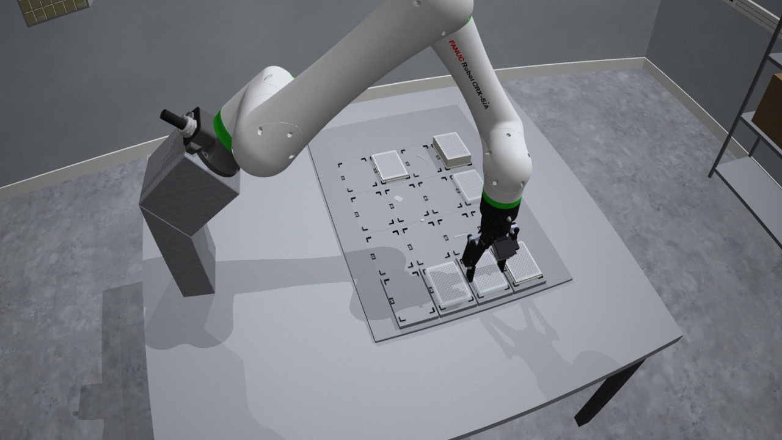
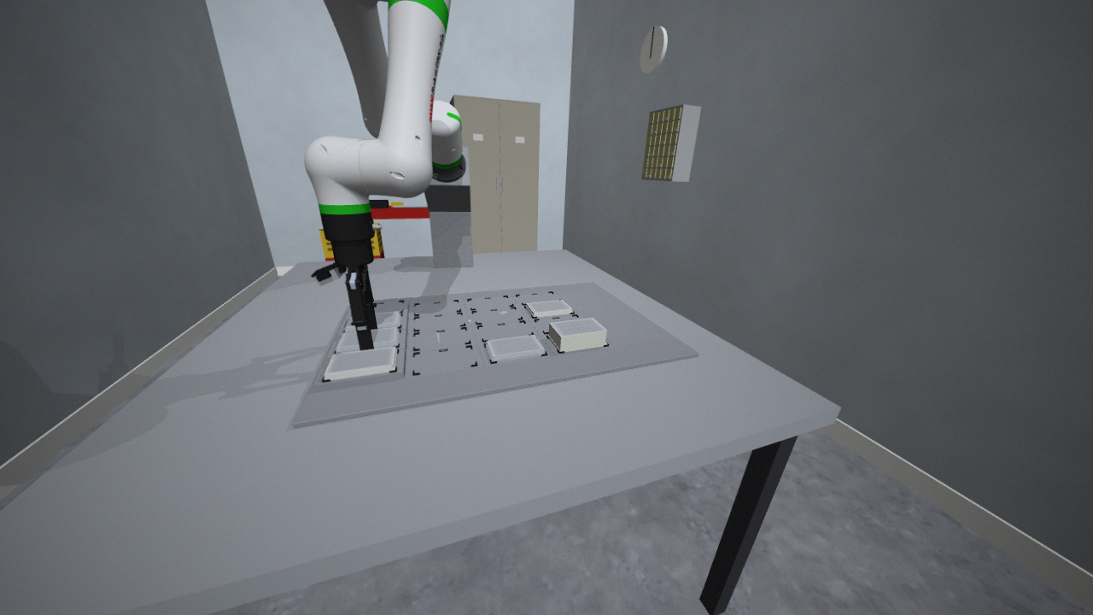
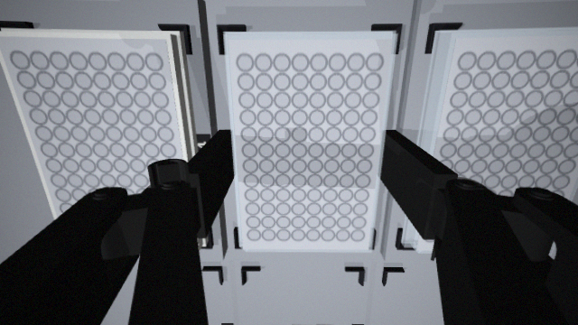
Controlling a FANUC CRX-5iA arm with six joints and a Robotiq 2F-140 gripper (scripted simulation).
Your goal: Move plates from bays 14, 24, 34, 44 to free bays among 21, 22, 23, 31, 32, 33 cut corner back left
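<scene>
Now: the bay label 34 40 mm behind my hand, 30 mm below it and 10 mm to the left of it. From my hand the other things lie so: small white disc 260 mm to the left, 40 mm below, 30 mm behind; thin white rod 150 mm to the left, 40 mm below, 30 mm ahead; small white square 370 mm to the left, 50 mm behind, 40 mm below.
</scene>
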